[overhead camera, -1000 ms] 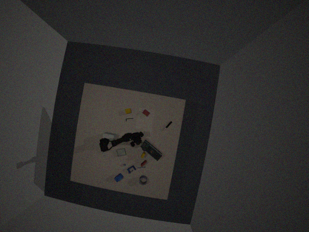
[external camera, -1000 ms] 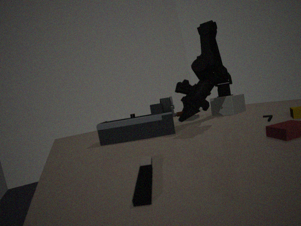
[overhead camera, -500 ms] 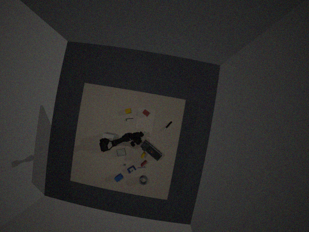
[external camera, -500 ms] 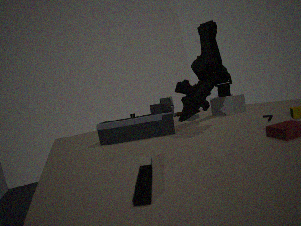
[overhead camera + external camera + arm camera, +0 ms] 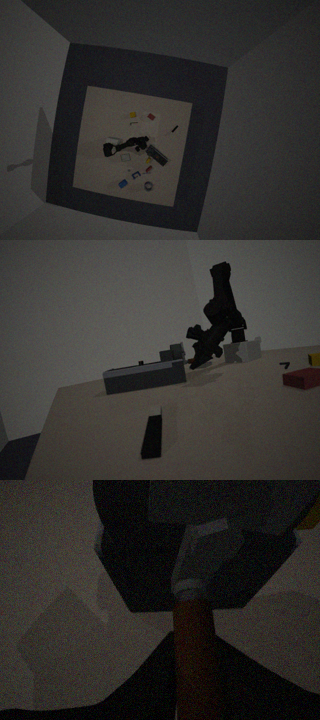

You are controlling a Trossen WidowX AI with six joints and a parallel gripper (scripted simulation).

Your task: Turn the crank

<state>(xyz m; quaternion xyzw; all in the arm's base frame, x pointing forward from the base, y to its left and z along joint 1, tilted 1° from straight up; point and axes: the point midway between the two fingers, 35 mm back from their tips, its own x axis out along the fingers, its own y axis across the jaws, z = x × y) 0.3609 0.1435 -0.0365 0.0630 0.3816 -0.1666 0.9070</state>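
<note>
The brown crank handle lies 2 cm behind my gripper tip, 1 cm to the left of it and 3 cm above it. From my gripper tip the other things lie so: red pointer 15 cm ahead, 6 cm to the right, 5 cm above; then grey plate 19 cm behind, 23 cm to the right, 3 cm below; then blue piece 11 cm behind, 54 cm to the right, 1 cm below.
</note>
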